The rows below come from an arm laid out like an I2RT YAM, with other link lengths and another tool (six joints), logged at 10 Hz.
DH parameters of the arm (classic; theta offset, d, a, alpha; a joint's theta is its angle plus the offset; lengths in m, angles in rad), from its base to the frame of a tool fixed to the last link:
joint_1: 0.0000 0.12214 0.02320 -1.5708
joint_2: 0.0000 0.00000 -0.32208 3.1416
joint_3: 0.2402 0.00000 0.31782 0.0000
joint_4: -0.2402 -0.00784 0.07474 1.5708
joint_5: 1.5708 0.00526 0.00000 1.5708
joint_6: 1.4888 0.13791 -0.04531 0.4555
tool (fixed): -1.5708 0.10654 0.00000 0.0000
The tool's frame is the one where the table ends.
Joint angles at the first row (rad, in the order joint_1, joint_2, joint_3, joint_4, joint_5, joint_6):
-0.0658, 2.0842, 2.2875, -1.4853, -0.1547, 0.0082
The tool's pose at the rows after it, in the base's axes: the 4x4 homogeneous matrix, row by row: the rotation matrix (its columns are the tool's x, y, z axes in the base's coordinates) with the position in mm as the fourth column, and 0 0 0 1 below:
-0.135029, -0.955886, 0.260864, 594.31; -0.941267, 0.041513, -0.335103, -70.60; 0.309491, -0.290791, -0.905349, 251.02; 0, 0, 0, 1
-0.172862, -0.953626, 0.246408, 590.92; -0.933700, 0.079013, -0.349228, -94.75; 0.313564, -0.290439, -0.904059, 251.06; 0, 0, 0, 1
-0.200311, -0.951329, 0.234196, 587.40; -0.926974, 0.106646, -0.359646, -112.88; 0.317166, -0.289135, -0.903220, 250.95; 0, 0, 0, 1
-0.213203, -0.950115, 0.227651, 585.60; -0.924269, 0.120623, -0.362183, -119.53; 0.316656, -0.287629, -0.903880, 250.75; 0, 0, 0, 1
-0.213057, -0.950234, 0.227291, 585.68; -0.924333, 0.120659, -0.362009, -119.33; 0.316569, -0.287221, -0.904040, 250.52; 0, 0, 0, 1
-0.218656, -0.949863, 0.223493, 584.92; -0.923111, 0.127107, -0.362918, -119.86; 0.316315, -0.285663, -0.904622, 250.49; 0, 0, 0, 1
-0.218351, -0.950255, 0.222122, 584.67; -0.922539, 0.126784, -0.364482, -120.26; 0.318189, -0.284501, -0.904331, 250.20; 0, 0, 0, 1
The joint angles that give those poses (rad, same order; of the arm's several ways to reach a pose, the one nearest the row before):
-0.1165, 2.0857, 2.2875, -1.4872, -0.1471, 0.0112
-0.1554, 2.0857, 2.2876, -1.4872, -0.1425, 0.0116
-0.1848, 2.0857, 2.2875, -1.4883, -0.1387, 0.0113
-0.1959, 2.0857, 2.2875, -1.4895, -0.1383, 0.0147
-0.1955, 2.0861, 2.2875, -1.4895, -0.1383, 0.0151
-0.1955, 2.0857, 2.2875, -1.4906, -0.1368, 0.0216
-0.1955, 2.0861, 2.2875, -1.4914, -0.1349, 0.0212

